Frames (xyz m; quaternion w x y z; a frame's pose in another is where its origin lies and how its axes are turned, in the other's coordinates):
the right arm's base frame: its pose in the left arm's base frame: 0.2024 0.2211 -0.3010 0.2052 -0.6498 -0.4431 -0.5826
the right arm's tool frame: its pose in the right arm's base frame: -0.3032 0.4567 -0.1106 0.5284 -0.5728 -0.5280 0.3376
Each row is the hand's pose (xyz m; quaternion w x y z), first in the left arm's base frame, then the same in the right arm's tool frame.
Working: the left arm's base frame: its pose in the right arm's tool frame: -0.3443 0.3212 -0.5504 0.3010 -0.9180 0.2106 -0.1493

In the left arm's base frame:
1: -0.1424 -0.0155 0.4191 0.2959 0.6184 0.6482 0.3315
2: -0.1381 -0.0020 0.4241 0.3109 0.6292 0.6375 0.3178
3: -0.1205 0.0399 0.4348 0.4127 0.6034 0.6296 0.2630
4: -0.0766 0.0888 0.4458 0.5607 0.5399 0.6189 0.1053
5: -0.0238 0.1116 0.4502 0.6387 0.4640 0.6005 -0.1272
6: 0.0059 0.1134 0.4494 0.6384 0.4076 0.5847 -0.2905
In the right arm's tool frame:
1: -0.2952 0.6057 -0.8863 0.5697 0.0811 0.4694 -0.6697
2: -0.2934 0.5962 -0.8979 0.5844 0.0661 0.4552 -0.6685
3: -0.2863 0.5625 -0.9294 0.5848 -0.0479 0.4278 -0.6875
4: -0.2584 0.5112 -0.9615 0.5498 -0.2377 0.3205 -0.7339
5: -0.2176 0.4716 -0.9712 0.4728 -0.3838 0.1292 -0.7826
6: -0.1927 0.4557 -0.9673 0.3999 -0.4373 -0.0171 -0.8054

